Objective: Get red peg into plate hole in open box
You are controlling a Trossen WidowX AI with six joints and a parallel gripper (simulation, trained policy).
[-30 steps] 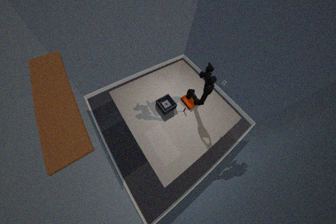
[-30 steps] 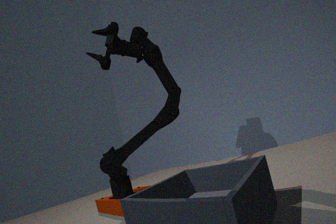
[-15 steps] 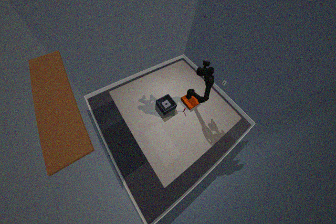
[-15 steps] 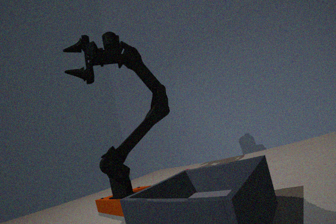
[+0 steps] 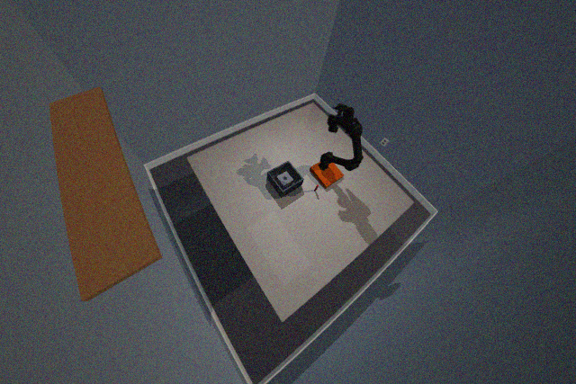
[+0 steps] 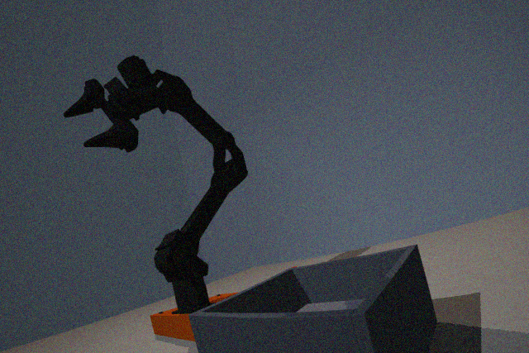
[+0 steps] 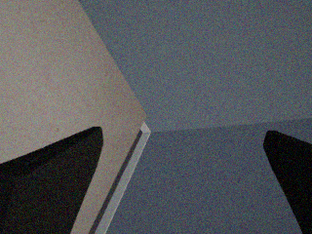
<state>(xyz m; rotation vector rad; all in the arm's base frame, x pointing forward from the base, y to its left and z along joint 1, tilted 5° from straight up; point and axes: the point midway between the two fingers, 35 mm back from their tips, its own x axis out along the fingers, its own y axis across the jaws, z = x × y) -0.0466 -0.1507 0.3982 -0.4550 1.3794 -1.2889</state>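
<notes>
Now: the red peg 25 cm ahead of my gripper tip, 26 cm to the left of it and 39 cm below it. Also, from my gripper tip: dark box 40 cm ahead, 8 cm to the left, 41 cm below; then pale plate 40 cm ahead, 8 cm to the left, 39 cm below.
</notes>
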